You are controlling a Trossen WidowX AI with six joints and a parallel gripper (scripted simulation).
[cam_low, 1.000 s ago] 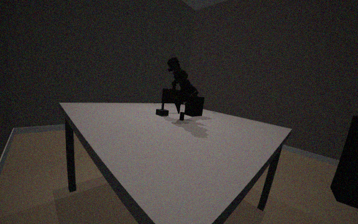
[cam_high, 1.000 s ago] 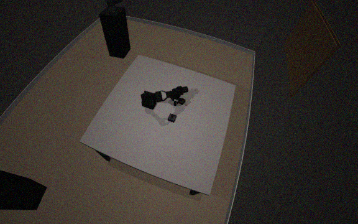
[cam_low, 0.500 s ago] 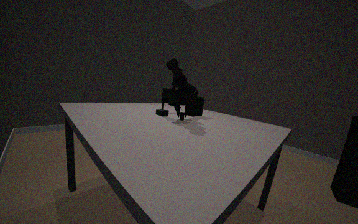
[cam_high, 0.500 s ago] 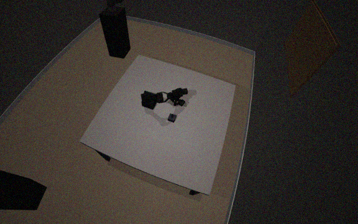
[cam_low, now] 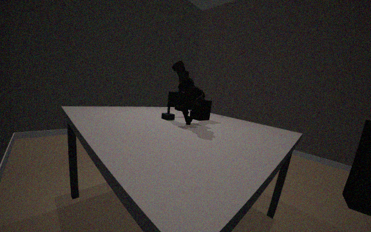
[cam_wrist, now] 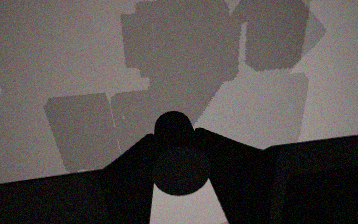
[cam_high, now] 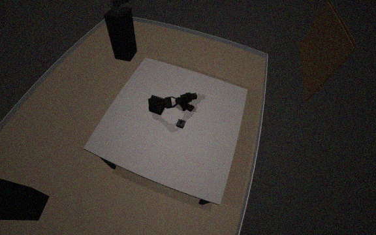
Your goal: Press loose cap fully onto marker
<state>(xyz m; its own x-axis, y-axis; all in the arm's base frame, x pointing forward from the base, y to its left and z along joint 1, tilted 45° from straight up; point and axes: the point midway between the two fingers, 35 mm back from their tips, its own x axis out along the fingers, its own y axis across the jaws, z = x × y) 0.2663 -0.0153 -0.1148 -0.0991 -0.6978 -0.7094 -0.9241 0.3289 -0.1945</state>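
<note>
The holder block lies 170 mm to the right of my gripper tip and 10 mm ahead of it. The rest, counted from my gripper tip: marker cap 10 mm above.
</note>
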